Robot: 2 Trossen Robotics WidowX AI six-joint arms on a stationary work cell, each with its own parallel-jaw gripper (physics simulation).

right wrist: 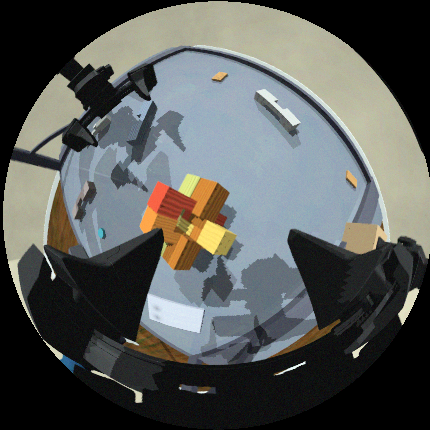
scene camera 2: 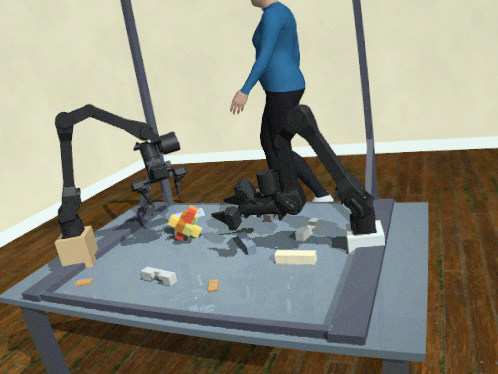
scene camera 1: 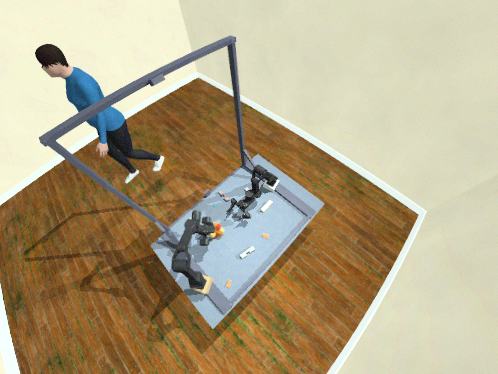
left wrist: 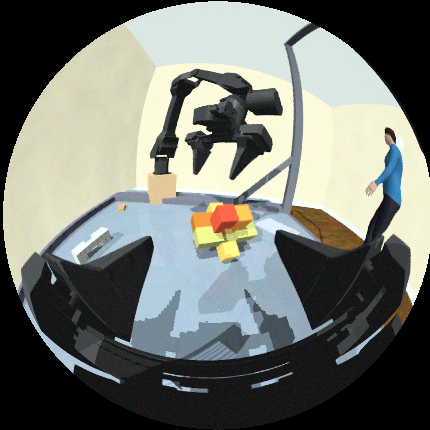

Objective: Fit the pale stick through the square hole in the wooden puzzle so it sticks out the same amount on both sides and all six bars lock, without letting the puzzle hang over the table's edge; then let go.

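Where they show: left gripper, fingertip midpoint: (right wrist: pixel 120 118) (scene camera 2: pixel 217 207) (scene camera 1: pixel 232 216) (left wrist: pixel 213 239); right gripper, fingertip midpoint: (right wrist: pixel 228 235) (scene camera 2: pixel 167 203) (scene camera 1: pixel 212 233) (left wrist: pixel 210 176); left arm's base, link origin: (scene camera 2: pixel 364 229) (scene camera 1: pixel 271 182); right arm's base, link origin: (scene camera 2: pixel 73 233) (scene camera 1: pixel 200 283) (left wrist: pixel 160 173).
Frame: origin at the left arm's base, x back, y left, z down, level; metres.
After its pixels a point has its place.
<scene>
The wooden puzzle (scene camera 1: pixel 218 231) (scene camera 2: pixel 185 224) (left wrist: pixel 223 218) (right wrist: pixel 169 203) rests tilted on the table, its red, orange, brown and yellow bars crossing. A small gap shows at its middle in the right wrist view; its depth is unclear. The pale stick (scene camera 1: pixel 266 205) @(y 0.063, x -0.197, z 0.022 m) (scene camera 2: pixel 295 257) @(y 0.080, x -0.196, z 0.029 m) lies flat on the table, apart from the puzzle, on the left arm's side. My right gripper (scene camera 2: pixel 166 201) @(y -0.137, x -0.617, z -0.090 m) (left wrist: pixel 210 176) @(y -0.137, x -0.617, z -0.090 m) is open and empty, above the puzzle and pointing down. My left gripper (scene camera 2: pixel 218 207) @(y -0.094, x -0.436, z -0.073 m) (right wrist: pixel 120 118) @(y -0.094, x -0.436, z -0.073 m) is open and empty, low over the table, facing the puzzle from some way off.
A white notched block (scene camera 1: pixel 247 252) @(y 0.118, x -0.590, z 0.023 m) (scene camera 2: pixel 158 276) @(y 0.143, x -0.574, z 0.026 m) (right wrist: pixel 277 110) @(y 0.105, x -0.590, z 0.025 m) lies toward the front, near orange tiles (scene camera 2: pixel 213 285) @(y 0.178, x -0.409, z 0.042 m) (scene camera 2: pixel 84 282) @(y 0.130, x -0.827, z 0.042 m). A dark block (scene camera 2: pixel 245 244) @(y -0.016, x -0.350, z 0.024 m) lies below my left gripper. A grey notched block (scene camera 2: pixel 305 230) @(y -0.078, x -0.172, z 0.023 m) lies near the left base. A white sheet (right wrist: pixel 176 314) @(y -0.353, x -0.641, z 0.044 m) lies behind the puzzle.
</scene>
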